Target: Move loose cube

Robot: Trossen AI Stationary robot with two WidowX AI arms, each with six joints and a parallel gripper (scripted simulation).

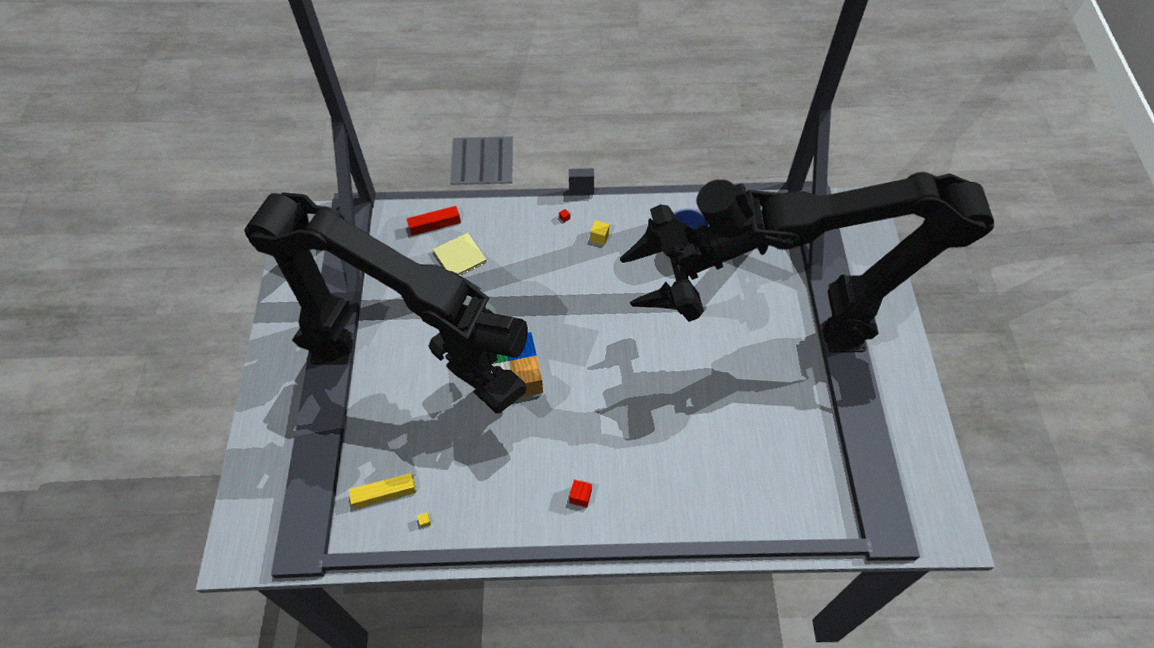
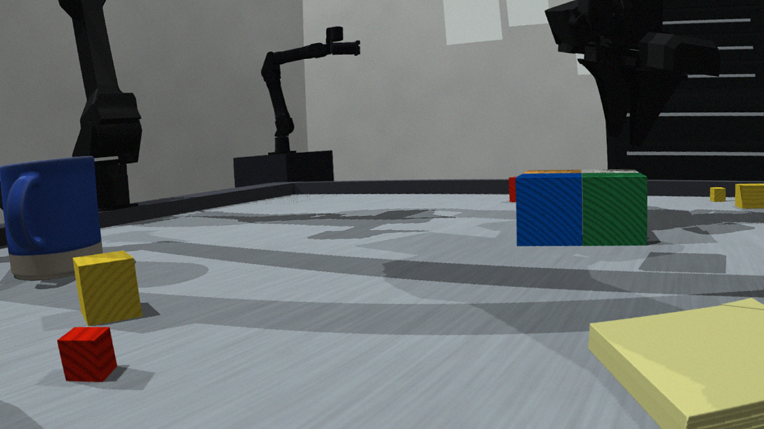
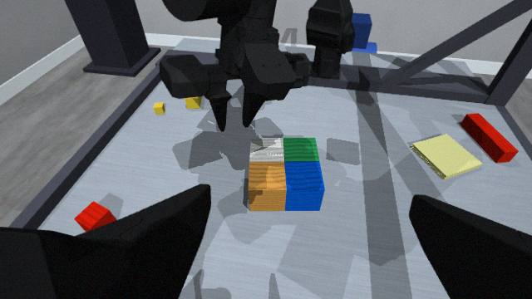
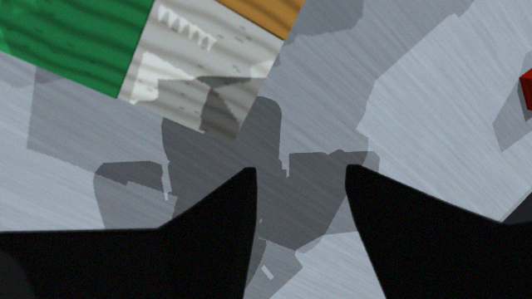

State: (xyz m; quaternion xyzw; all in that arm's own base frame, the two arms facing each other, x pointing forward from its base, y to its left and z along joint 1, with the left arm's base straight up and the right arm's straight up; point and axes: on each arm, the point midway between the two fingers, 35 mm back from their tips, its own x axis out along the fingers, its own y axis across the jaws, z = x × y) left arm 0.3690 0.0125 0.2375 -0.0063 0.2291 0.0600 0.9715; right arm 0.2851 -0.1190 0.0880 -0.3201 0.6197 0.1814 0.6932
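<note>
My right hand is 9 cm past the green cube, 8 cm above it and 1 cm to the right of it. Also, from my right hand: blue cube (10 cm behind, 8 cm below, 5 cm to the left); orange cube (8 cm below, 6 cm to the left, 5 cm behind); white cube (8 cm below, 5 cm behind, 1 cm to the left).
</note>
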